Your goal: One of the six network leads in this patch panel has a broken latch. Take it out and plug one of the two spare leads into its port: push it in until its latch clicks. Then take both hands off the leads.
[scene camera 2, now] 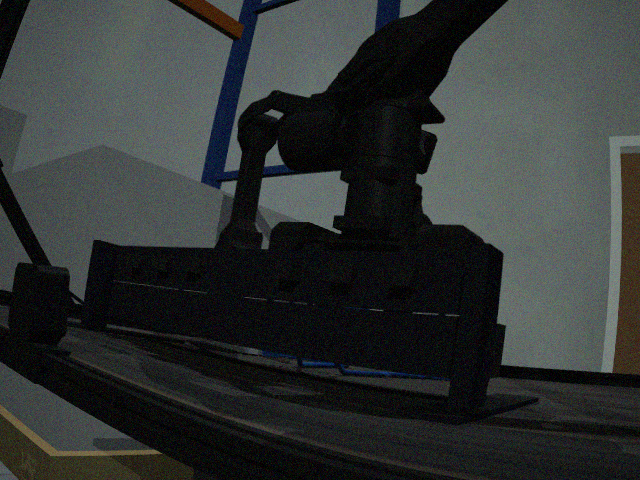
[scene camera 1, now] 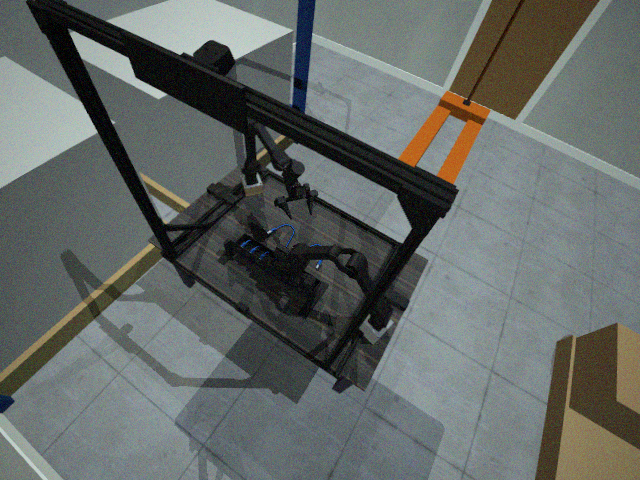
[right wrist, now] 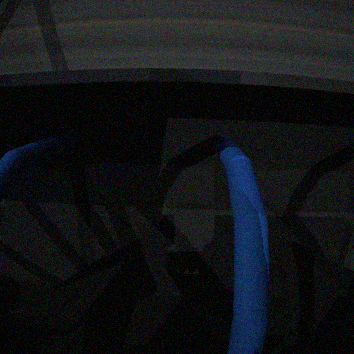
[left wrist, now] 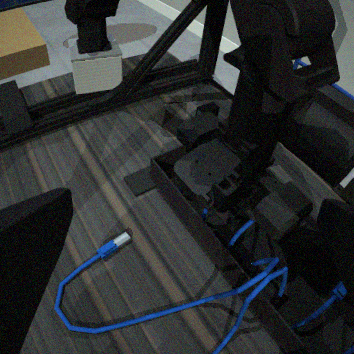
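Pixels of known places: left gripper, fingertip midpoint: (scene camera 1: 301, 217) (left wrist: 200, 206); right gripper, fingertip midpoint: (scene camera 1: 294, 280) (right wrist: 209, 250); left arm's base, link origin: (scene camera 1: 251, 180); right arm's base, link origin: (scene camera 1: 377, 321) (left wrist: 92, 44).
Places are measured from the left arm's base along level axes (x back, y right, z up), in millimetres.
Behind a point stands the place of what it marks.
The dark patch panel (scene camera 1: 270, 278) {z -38, x -577, y 64 mm} (scene camera 2: 294, 295) {z 1, x -617, y 33 mm} (left wrist: 165, 177) lies on the wooden table (scene camera 1: 347, 238) {z -69, x -482, y -380 mm} with blue leads plugged into it. One spare blue lead (scene camera 1: 286, 232) (left wrist: 116, 242) {z -59, x -582, y -167 mm} lies loose on the table beside the panel, its clear plug free. My right gripper (scene camera 1: 284, 264) (left wrist: 224, 206) {z -36, x -637, y -21 mm} reaches down into the panel's row of leads. Its fingers stand partly apart and are mostly hidden in the dark. The right wrist view shows a blue lead (right wrist: 246, 228) {z 10, x -618, y -48 mm} arching just in front of it. My left gripper (scene camera 1: 296, 202) is open and empty, high above the table behind the panel.
A black gantry frame (scene camera 1: 318, 138) {z 971, x -891, y 92 mm} surrounds the table. The right arm's white base block (left wrist: 96, 71) {z -4, x -912, y -257 mm} stands at the table edge. A cardboard box (left wrist: 17, 46), a blue post (scene camera 1: 303, 57) and an orange frame (scene camera 1: 442, 138) stand on the floor beyond.
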